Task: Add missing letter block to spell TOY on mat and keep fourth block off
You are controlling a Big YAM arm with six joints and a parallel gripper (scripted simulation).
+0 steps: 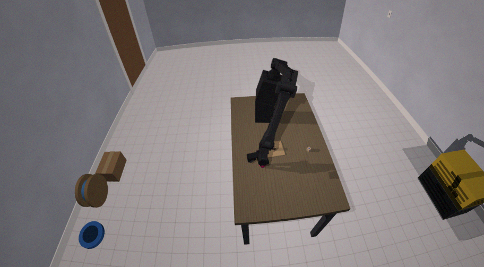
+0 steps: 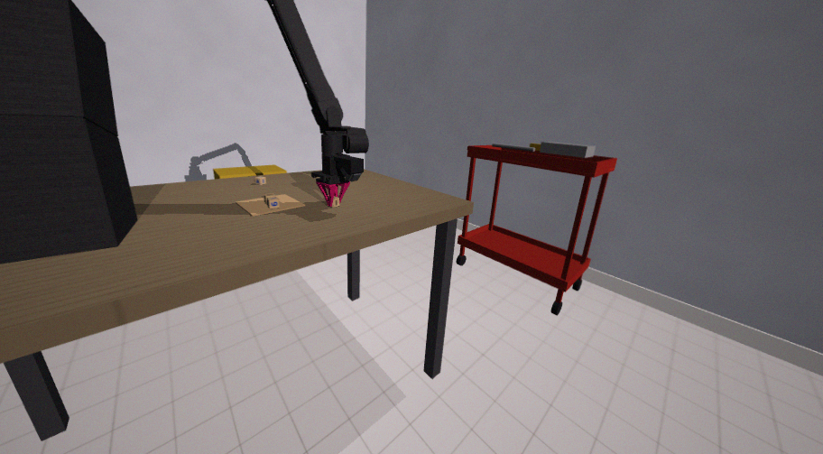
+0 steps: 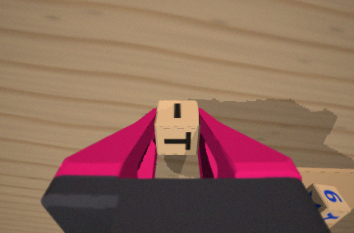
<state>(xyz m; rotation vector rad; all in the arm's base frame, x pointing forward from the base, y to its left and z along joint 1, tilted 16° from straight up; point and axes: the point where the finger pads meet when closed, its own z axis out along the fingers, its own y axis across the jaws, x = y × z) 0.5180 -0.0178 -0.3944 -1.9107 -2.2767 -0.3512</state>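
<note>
The tan mat lies 140 mm behind my hand, 100 mm to the left of it and 10 mm below it. Round my hand: light wooden block: right at my hand.
</note>
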